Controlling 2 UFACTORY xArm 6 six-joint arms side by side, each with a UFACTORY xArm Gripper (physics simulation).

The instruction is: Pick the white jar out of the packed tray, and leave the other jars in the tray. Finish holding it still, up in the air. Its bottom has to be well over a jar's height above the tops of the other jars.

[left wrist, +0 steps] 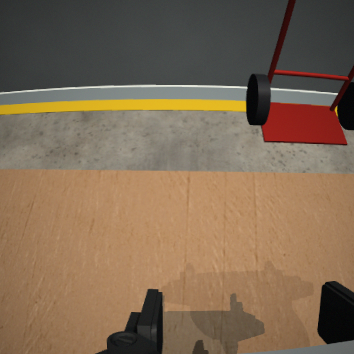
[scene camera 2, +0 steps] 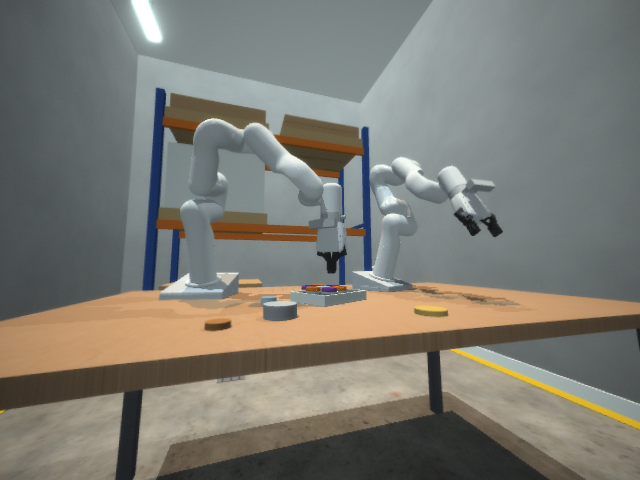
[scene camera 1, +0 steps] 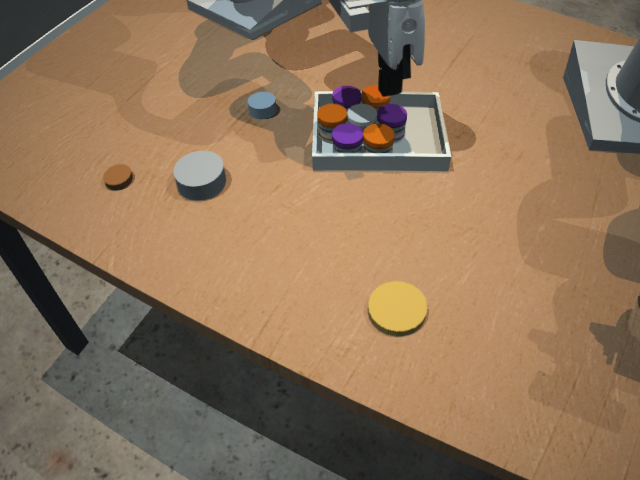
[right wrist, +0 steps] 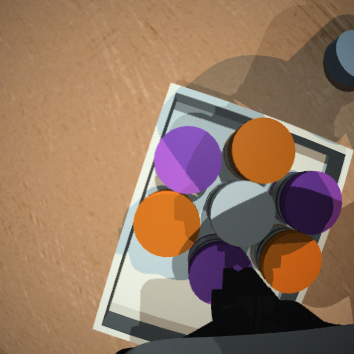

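Pixels of known places: left gripper, between the fingertips: (left wrist: 243, 313) (scene camera 2: 487, 234); right gripper, between the fingertips: (scene camera 2: 331, 273) (scene camera 1: 389, 92) (right wrist: 235, 292); left arm's base, origin of its link: (scene camera 2: 382, 277) (scene camera 1: 638, 92); right arm's base, origin of its link: (scene camera 2: 203, 281).
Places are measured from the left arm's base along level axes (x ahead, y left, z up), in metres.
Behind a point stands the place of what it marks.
Note:
The white jar (scene camera 1: 361, 114) @(x 0.296, y -0.396, z -0.006 m) (right wrist: 242, 214) @(x 0.292, y -0.396, z -0.007 m) stands in the tray (scene camera 1: 381, 163) @(x 0.348, y -0.337, z -0.039 m) (scene camera 2: 310, 298) @(x 0.344, y -0.454, z -0.037 m) (right wrist: 162, 125) @(x 0.376, y -0.400, z -0.024 m), ringed closely by several orange and purple jars, such as an orange one (scene camera 1: 378, 134) @(x 0.325, y -0.354, z -0.007 m) and a purple one (scene camera 1: 347, 135) @(x 0.349, y -0.393, z -0.006 m). It looks grey where shadow covers it. My right gripper (scene camera 1: 391, 90) @(x 0.273, y -0.361, z 0.034 m) (scene camera 2: 331, 268) @(x 0.273, y -0.361, z 0.034 m) (right wrist: 235, 292) @(x 0.273, y -0.361, z 0.034 m) points down above the tray with its fingers together and empty. In the right wrist view its fingertips cover part of a purple jar beside the white one. My left gripper (scene camera 2: 484, 230) @(x 0.477, y 0.092, z 0.159 m) (left wrist: 243, 313) @(x 0.477, y 0.092, z 0.159 m) is open and empty, raised high at the right of scene camera 2.
A blue cylinder (scene camera 1: 262, 104) @(x 0.317, y -0.564, z -0.032 m) (right wrist: 345, 60) @(x 0.312, y -0.556, z -0.032 m) stands beside the tray. A larger grey cylinder (scene camera 1: 200, 174) @(x 0.501, y -0.553, z -0.024 m) (scene camera 2: 279, 310) @(x 0.528, y -0.571, z -0.033 m), a brown disc (scene camera 1: 117, 176) @(x 0.550, y -0.684, z -0.042 m) (scene camera 2: 217, 324) @(x 0.569, y -0.687, z -0.044 m) and a yellow disc (scene camera 1: 397, 306) @(x 0.562, y -0.215, z -0.042 m) (scene camera 2: 430, 311) @(x 0.588, y -0.239, z -0.043 m) lie farther off on the table. A red hand truck (left wrist: 305, 124) shows beyond the table.

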